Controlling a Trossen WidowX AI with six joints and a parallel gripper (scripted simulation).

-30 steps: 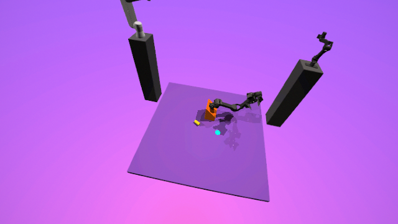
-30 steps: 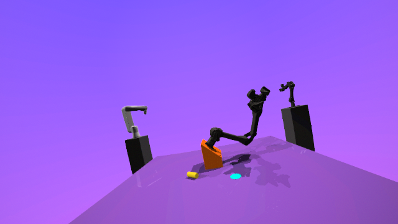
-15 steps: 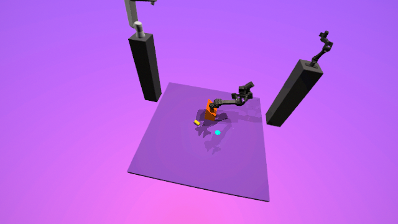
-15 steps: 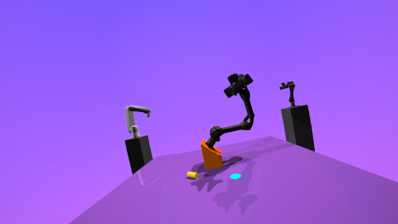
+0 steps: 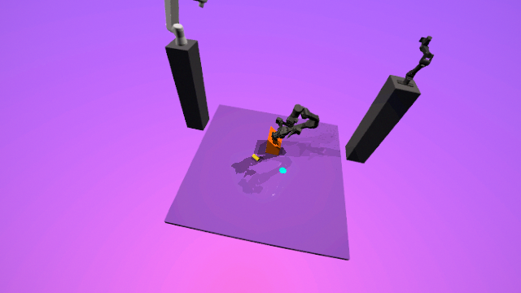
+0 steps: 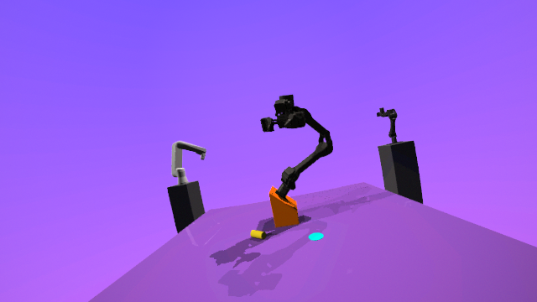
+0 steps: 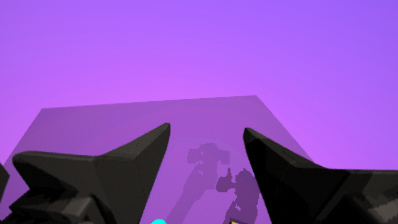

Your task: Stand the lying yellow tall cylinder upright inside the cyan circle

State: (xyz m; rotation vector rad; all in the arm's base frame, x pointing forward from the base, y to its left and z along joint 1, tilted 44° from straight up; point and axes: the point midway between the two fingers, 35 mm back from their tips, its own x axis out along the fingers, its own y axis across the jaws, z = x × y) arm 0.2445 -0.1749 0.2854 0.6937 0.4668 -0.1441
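The yellow tall cylinder lies 44 cm below my gripper tip, 18 cm to the right of it and 9 cm behind it. Also, from my gripper tip: cyan circle 45 cm below, 7 cm to the left, 3 cm behind.
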